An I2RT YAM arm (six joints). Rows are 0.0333 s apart.
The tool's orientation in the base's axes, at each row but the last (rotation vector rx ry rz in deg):
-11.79 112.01 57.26
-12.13 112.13 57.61
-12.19 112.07 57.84
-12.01 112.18 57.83
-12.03 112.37 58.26
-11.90 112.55 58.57
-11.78 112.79 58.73
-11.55 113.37 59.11
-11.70 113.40 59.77
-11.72 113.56 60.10
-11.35 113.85 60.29
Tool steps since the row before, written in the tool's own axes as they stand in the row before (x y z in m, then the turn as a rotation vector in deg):
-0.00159 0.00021 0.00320 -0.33 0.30 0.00
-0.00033 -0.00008 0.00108 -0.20 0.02 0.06
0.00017 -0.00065 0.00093 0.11 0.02 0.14
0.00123 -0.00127 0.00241 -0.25 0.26 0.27
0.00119 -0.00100 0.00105 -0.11 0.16 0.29
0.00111 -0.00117 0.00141 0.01 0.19 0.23
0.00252 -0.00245 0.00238 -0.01 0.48 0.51
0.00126 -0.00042 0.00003 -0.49 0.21 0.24
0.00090 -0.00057 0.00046 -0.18 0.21 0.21
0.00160 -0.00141 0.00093 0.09 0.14 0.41
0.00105 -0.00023 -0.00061 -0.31 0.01 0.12
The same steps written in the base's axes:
0.00289 0.00206 0.00051 0.04 0.12 0.43
0.00092 0.00065 -0.00008 0.14 0.01 0.15
0.00082 0.00029 -0.00075 0.02 0.14 -0.11
0.00146 0.00119 -0.00232 0.19 0.31 0.27
0.00046 0.00039 -0.00178 0.17 0.29 0.10
0.00081 0.00053 -0.00191 0.04 0.29 0.04
0.00121 0.00074 -0.00400 0.09 0.68 0.15
-0.00054 0.00004 -0.00121 0.34 0.20 0.43
0.00001 0.00018 -0.00115 0.14 0.25 0.20
0.00028 0.00017 -0.00230 0.13 0.41 -0.10
-0.00091 -0.00035 -0.00075 0.26 0.02 0.20

